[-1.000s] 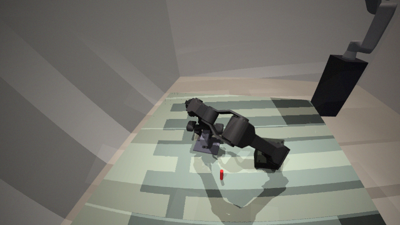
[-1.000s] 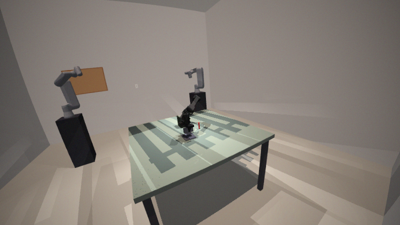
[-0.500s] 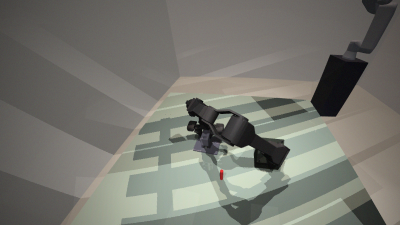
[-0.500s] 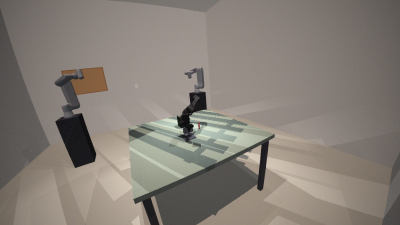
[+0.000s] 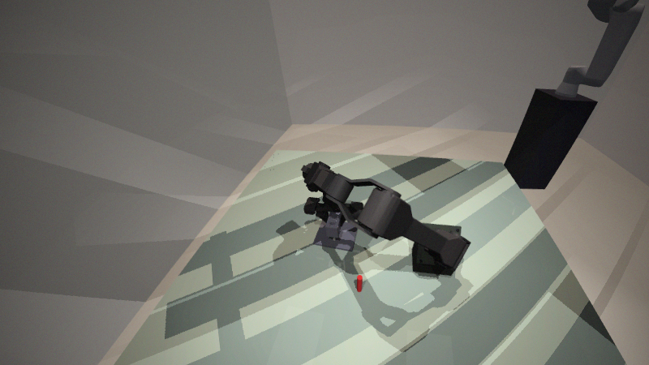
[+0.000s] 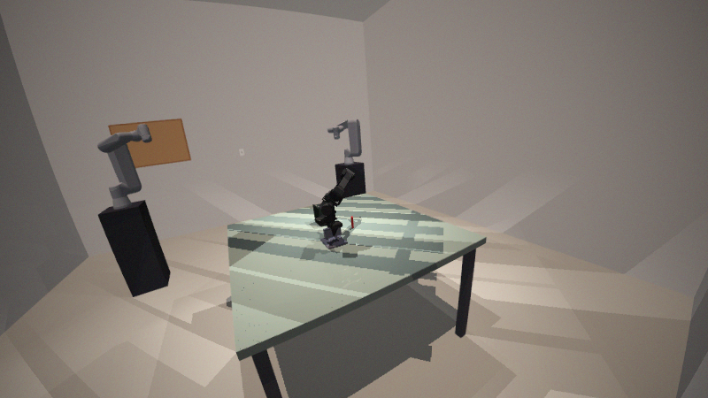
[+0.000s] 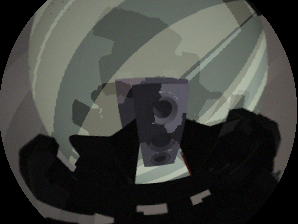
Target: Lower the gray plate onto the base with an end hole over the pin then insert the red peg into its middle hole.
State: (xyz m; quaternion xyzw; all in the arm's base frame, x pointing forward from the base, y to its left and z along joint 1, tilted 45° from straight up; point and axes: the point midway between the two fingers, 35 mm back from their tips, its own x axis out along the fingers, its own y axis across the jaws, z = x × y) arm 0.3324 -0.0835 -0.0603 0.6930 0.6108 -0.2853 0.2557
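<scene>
My gripper tip is now 40 mm above the base and 20 mm to the right of it. The rest, counted from my gripper tip: gray plate: 30 mm above; then red peg: 200 mm to the left, 100 mm behind, 10 mm below.
</scene>
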